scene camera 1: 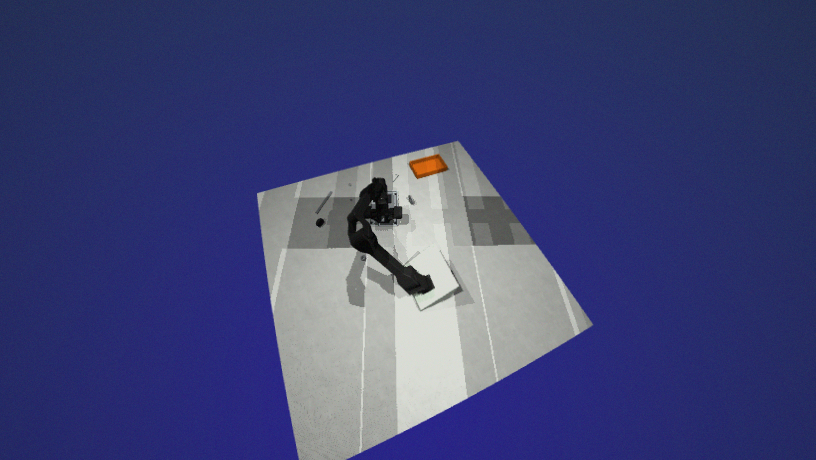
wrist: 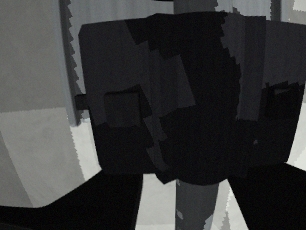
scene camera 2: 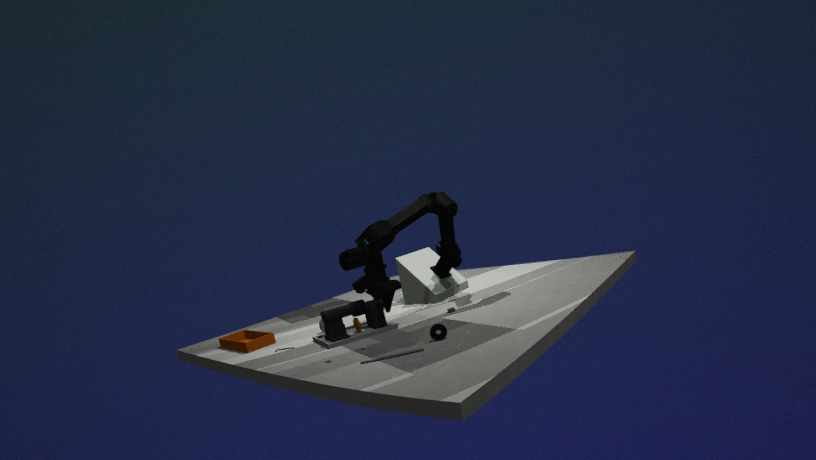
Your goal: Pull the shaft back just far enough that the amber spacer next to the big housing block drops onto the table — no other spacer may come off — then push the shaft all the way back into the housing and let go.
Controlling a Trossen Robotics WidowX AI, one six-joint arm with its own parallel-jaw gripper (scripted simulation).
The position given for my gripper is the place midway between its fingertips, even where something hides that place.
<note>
I see my gripper [scene camera 2: 385, 311], a shaft fixture [scene camera 2: 336, 334] and an orange tray [scene camera 2: 247, 341].
My gripper shows as well in the wrist view [wrist: 182, 150]. The shaft fixture shows as well in the wrist view [wrist: 198, 98].
</note>
